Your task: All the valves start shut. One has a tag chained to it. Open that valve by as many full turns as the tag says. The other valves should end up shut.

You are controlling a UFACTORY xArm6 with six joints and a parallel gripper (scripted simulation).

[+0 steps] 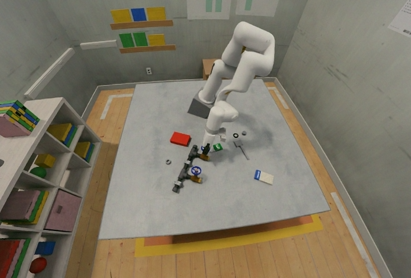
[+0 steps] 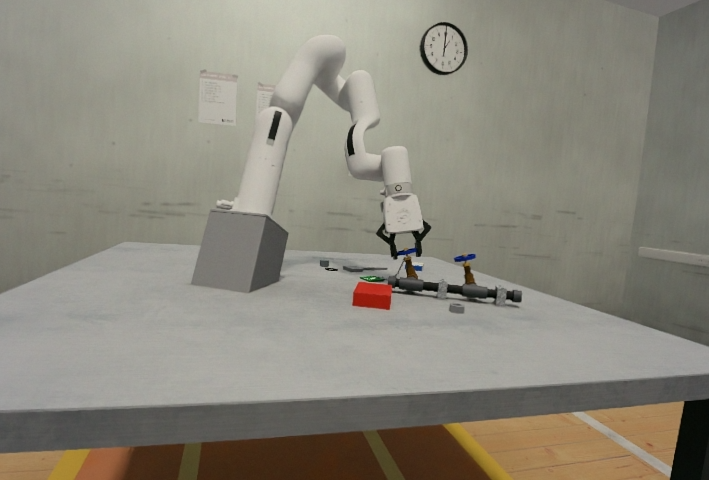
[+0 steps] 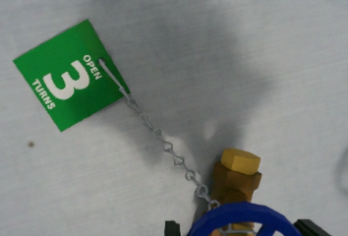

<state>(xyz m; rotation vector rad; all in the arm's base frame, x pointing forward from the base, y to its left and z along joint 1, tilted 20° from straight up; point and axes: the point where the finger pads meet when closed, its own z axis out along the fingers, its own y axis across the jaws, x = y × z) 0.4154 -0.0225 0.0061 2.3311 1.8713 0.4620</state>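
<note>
The green tag lies 90 mm to the left of my hand, 90 mm below it and 60 mm behind it. The rest, counted from my hand: grey nut (240 mm to the right, 90 mm below, 40 mm ahead); then red block (170 mm to the right, 130 mm behind, 80 mm below); then grey flat tool (250 mm to the left, 90 mm below, 50 mm behind).
</note>
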